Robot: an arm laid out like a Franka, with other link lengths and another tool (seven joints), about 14 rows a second.
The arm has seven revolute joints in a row. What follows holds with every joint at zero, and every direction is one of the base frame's.
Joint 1 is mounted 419.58 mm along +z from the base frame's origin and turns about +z.
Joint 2 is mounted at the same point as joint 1 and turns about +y.
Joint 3 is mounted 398.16 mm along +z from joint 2 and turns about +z.
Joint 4 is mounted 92.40 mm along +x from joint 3 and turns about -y.
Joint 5 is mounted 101.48 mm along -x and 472.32 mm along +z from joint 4 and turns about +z.
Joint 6 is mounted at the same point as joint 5 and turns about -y.
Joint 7 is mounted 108.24 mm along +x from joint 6 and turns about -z.
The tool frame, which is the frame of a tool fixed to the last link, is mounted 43.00 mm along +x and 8.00 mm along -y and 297.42 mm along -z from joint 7; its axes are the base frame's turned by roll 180.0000, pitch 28.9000 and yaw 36.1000 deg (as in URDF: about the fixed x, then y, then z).
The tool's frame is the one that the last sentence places.
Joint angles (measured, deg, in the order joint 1, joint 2, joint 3, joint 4, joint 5, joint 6, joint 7), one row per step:
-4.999, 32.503, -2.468, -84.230, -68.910, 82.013, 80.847
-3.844, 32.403, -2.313, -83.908, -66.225, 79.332, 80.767
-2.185, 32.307, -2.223, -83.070, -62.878, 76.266, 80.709
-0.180, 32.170, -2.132, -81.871, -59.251, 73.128, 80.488
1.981, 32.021, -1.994, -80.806, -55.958, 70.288, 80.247
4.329, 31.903, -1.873, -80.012, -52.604, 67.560, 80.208
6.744, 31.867, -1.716, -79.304, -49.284, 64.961, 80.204
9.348, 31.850, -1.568, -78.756, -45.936, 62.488, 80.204
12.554, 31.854, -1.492, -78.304, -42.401, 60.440, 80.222
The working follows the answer.
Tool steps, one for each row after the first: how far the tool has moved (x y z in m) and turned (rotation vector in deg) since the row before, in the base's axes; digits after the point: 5 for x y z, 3 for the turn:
-0.00978, 0.01958, -0.00365, 1.467, 0.439, -2.125
-0.00869, 0.02716, -0.00173, 1.902, 0.191, -2.209
-0.00679, 0.03308, 0.00014, 2.308, 0.170, -1.869
-0.00505, 0.03572, -0.00010, 2.270, 0.405, -1.161
-0.00621, 0.03868, -0.00275, 2.329, 0.715, -0.874
-0.00691, 0.04021, -0.00414, 2.368, 1.016, -0.561
-0.00817, 0.04267, -0.00521, 2.415, 1.349, -0.187
-0.00784, 0.04976, -0.00690, 2.641, 1.438, 0.680

Tool pose at each row, in the base's axes (x y z in m, rotation vector in deg; rounded; the steps above come from the unrounded poses):
0.74218, -0.39719, 0.49908, 96.344, -55.557, -31.963
0.73240, -0.37761, 0.49543, 96.590, -56.932, -34.560
0.72371, -0.35045, 0.49370, 97.260, -58.486, -37.288
0.71692, -0.31737, 0.49384, 98.399, -59.669, -40.050
0.71187, -0.28165, 0.49374, 99.650, -60.028, -42.546
0.70567, -0.24297, 0.49100, 100.880, -59.873, -45.165
0.69875, -0.20276, 0.48686, 102.072, -59.184, -47.873
0.69059, -0.16009, 0.48165, 103.220, -57.868, -50.661
0.68275, -0.11033, 0.47475, 104.773, -55.536, -53.137

